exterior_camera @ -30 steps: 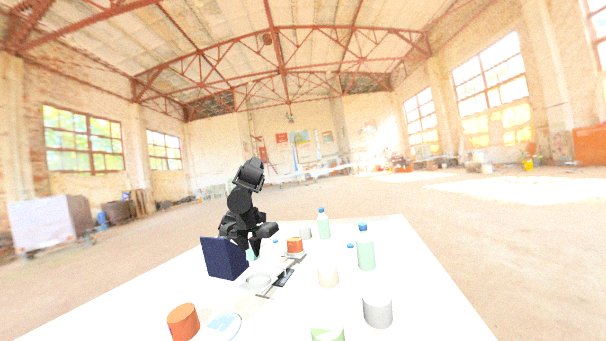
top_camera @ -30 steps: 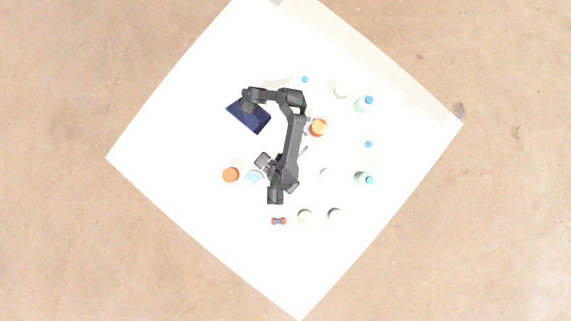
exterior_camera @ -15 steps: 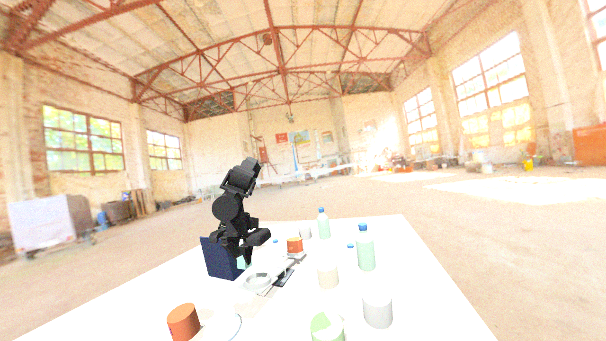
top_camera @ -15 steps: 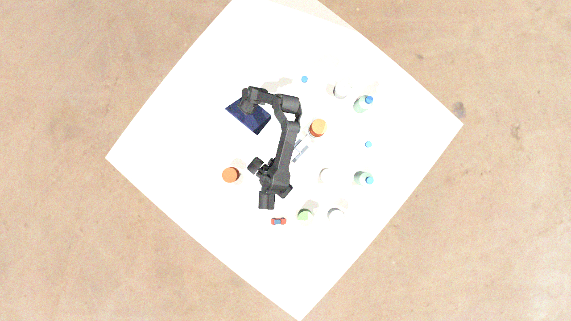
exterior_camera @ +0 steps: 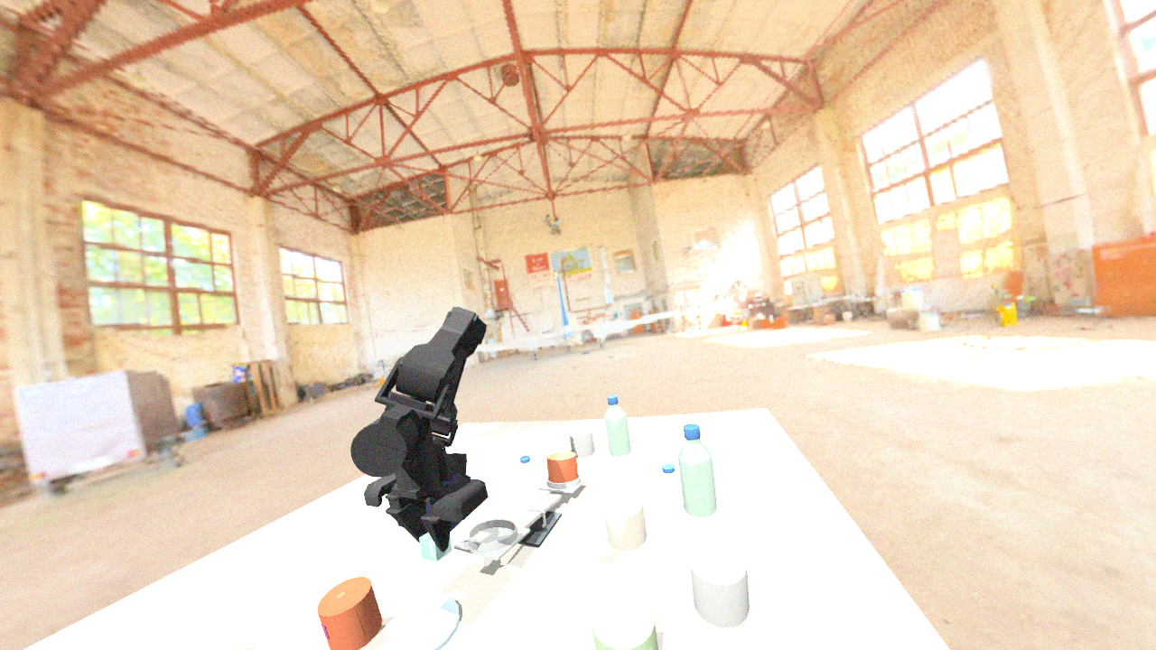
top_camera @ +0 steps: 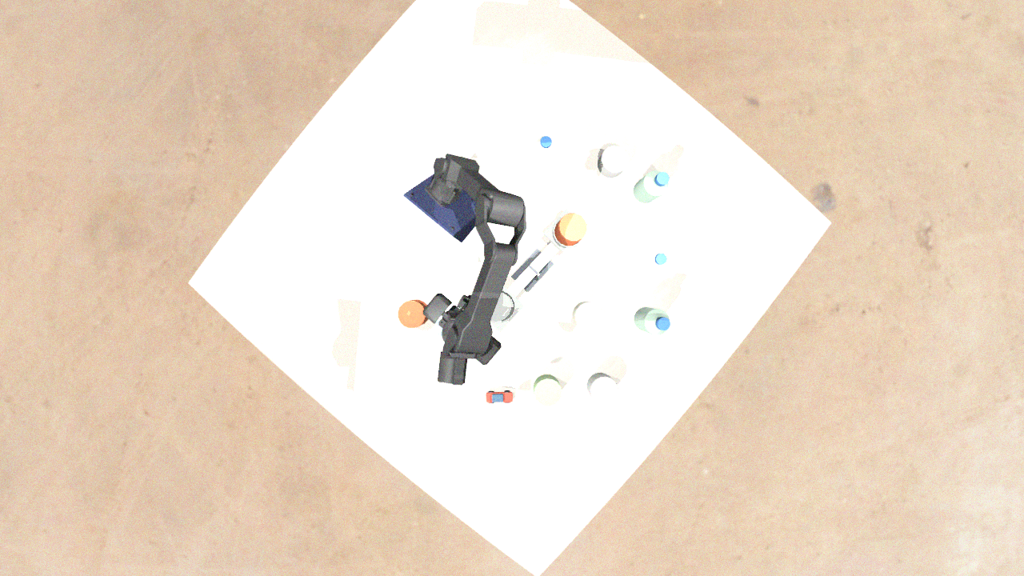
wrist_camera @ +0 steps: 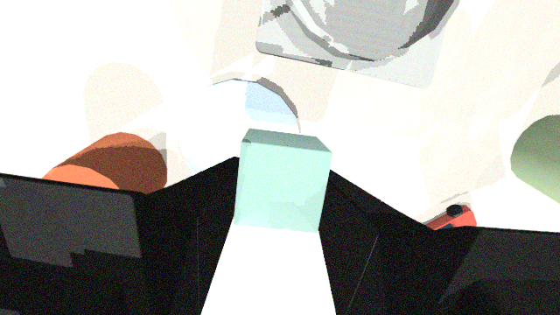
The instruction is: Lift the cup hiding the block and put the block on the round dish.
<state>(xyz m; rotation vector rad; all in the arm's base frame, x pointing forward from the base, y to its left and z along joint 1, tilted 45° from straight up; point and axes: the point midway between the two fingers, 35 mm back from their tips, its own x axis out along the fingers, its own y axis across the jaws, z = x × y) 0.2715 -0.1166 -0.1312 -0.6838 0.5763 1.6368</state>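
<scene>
The round white dish is 11 cm below my gripper tip, 4 cm to the right of it and 2 cm behind it. Also, from my gripper tip: green cup 28 cm ahead, 8 cm below, 2 cm to the left; then teal block right at my gripper tip; then red toy car 20 cm ahead, 10 cm below, 8 cm to the right.
</scene>
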